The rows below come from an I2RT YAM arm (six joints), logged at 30 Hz.
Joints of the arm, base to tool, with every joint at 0 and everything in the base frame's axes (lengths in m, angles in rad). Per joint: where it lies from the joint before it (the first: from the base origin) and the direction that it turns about. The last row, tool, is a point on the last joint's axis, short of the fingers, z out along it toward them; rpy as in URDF.
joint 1: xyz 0 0 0.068 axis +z
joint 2: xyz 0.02 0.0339 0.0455 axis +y
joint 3: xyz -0.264 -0.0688 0 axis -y
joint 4: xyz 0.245 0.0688 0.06 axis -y
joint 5: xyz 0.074 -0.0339 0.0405 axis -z
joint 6: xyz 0.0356 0 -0.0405 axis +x
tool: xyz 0 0 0 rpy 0 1.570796 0
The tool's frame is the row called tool.
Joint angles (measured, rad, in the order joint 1, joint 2, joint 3, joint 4, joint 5, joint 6), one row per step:
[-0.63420, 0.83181, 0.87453, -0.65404, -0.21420, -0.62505]
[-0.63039, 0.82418, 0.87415, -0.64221, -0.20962, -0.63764]
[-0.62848, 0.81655, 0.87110, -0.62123, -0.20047, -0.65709]
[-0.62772, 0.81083, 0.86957, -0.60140, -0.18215, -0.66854]
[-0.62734, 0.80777, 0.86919, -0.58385, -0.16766, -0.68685]
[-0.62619, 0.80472, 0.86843, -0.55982, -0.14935, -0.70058]
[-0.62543, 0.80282, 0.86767, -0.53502, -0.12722, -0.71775]
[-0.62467, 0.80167, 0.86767, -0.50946, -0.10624, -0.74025]
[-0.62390, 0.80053, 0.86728, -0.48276, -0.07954, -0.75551]
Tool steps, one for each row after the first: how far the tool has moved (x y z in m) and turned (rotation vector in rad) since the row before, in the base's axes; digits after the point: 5 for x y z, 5 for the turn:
[-0.00037, 0.00089, 0.00208, -0.02312, -0.01000, 0.00700]
[-0.00019, 0.00015, 0.00202, -0.03431, -0.01153, 0.00468]
[-0.00024, -0.00045, 0.00213, -0.03093, -0.00991, -0.00889]
[0.00007, -0.00060, 0.00194, -0.03228, -0.00551, -0.00295]
[0.00033, -0.00079, 0.00245, -0.03353, -0.01089, -0.00823]
[0.00040, -0.00109, 0.00239, -0.03712, -0.00810, -0.01094]
[0.00050, -0.00111, 0.00265, -0.04093, -0.00663, -0.00821]
[0.00038, -0.00128, 0.00267, -0.03711, -0.00884, -0.01717]

